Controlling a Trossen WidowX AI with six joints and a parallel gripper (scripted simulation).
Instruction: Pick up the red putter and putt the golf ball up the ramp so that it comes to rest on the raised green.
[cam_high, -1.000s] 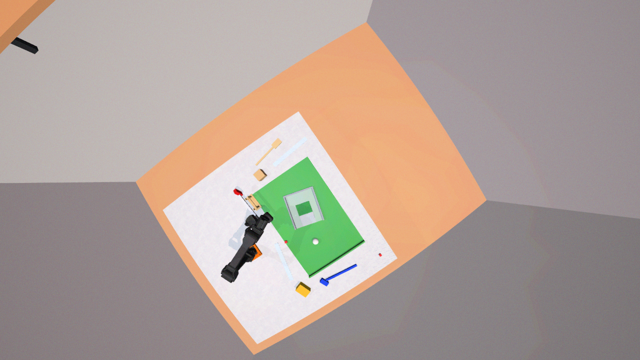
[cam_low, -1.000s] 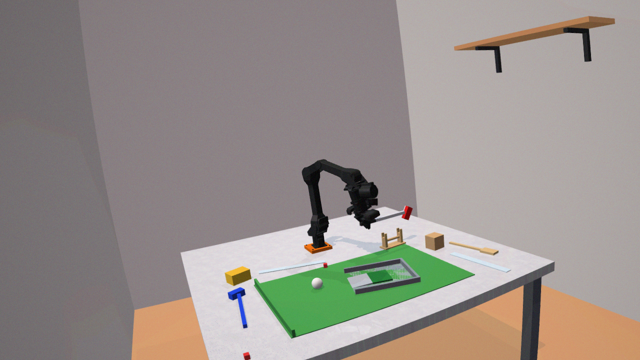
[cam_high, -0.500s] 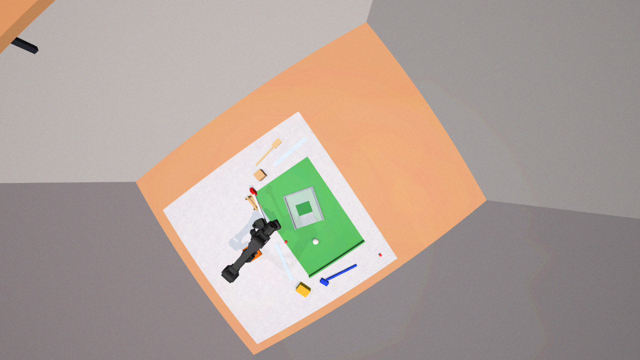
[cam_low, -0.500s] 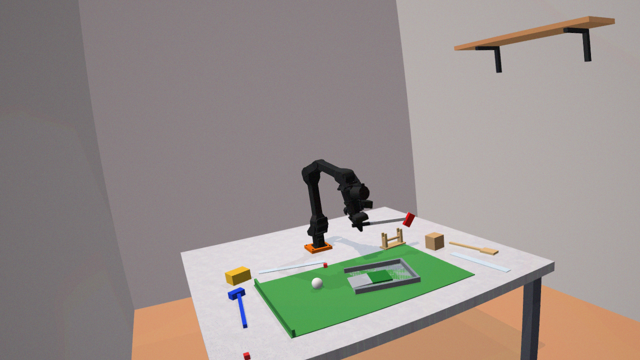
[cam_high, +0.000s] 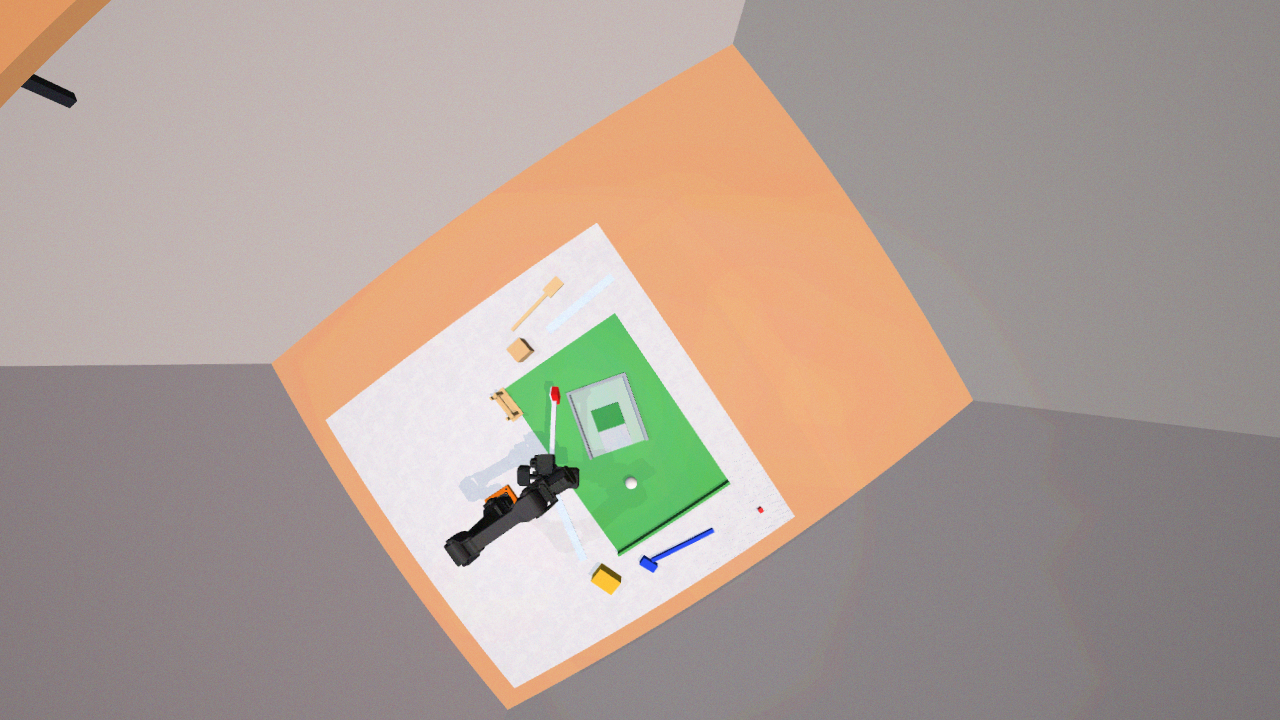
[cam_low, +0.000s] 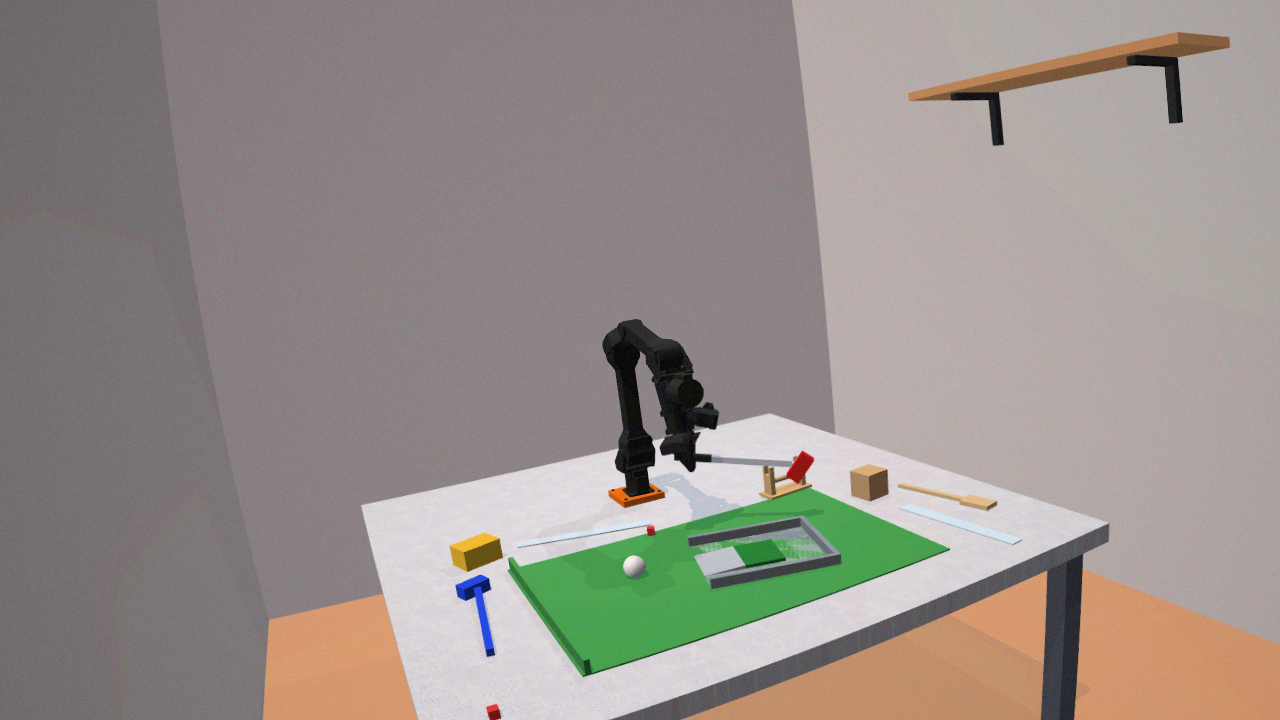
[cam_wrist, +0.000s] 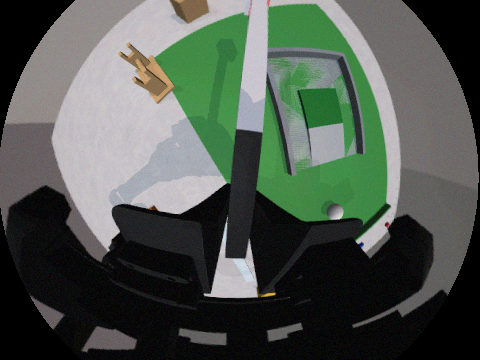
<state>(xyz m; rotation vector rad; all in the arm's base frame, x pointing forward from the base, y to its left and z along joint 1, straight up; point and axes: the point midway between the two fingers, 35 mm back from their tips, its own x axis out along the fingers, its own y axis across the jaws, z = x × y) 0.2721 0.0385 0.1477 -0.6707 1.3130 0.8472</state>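
The red putter is 10 cm to the left of my gripper tip, 6 cm ahead of it and 1 cm above it. From my gripper tip the other things lie so: wooden cube (39 cm to the left, 10 cm below, 7 cm ahead); then white golf ball (20 cm to the right, 17 cm ahead, 11 cm below); then yellow block (47 cm to the right, 11 cm below, 10 cm behind).
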